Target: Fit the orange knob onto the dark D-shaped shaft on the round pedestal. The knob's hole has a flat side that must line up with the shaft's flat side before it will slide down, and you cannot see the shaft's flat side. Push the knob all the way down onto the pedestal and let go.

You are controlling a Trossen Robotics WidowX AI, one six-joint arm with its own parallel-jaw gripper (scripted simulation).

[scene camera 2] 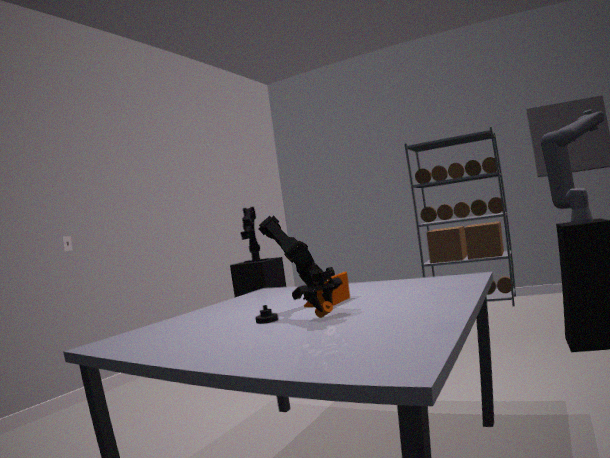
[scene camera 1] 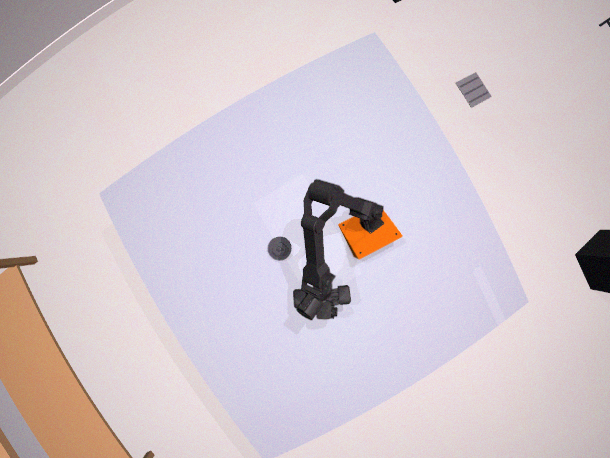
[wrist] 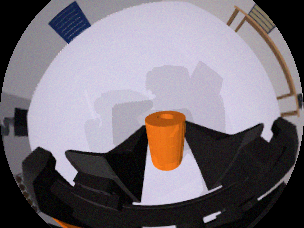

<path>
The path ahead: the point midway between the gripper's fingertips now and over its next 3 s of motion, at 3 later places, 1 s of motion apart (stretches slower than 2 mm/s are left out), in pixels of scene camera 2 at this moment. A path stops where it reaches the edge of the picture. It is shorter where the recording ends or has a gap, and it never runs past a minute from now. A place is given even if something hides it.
My gripper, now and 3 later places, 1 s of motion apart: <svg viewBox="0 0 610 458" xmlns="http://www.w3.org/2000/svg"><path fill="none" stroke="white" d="M326 310L322 305L319 304L322 290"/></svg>
</path>
